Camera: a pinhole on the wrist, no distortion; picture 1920 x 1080 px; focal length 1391.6 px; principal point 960.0 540.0 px. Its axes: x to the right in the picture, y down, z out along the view. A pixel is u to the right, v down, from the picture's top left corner.
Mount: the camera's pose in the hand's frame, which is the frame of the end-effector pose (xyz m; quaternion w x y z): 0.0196 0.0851 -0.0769 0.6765 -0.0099 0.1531 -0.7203
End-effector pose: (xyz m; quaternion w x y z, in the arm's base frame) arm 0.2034 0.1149 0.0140 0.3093 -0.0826 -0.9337 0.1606
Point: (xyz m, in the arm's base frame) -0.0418 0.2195 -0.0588
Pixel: 516.8 1033.5
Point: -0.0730 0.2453 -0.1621
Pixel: 309.6 737.7
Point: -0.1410 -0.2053 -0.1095
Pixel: 1623.2 561.9
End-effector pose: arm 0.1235 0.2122 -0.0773 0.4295 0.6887 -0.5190 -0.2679
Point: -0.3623 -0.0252 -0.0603
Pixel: 126.6 302.8
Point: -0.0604 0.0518 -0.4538
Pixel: 1527.5 397.0
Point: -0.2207 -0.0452 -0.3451
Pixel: 976.4 452.3
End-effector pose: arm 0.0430 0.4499 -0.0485 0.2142 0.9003 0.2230 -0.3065
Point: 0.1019 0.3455 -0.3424
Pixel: 820.9 963.4
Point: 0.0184 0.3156 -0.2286
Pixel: 837.9 424.6
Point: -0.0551 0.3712 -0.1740
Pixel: 1265.3 84.5
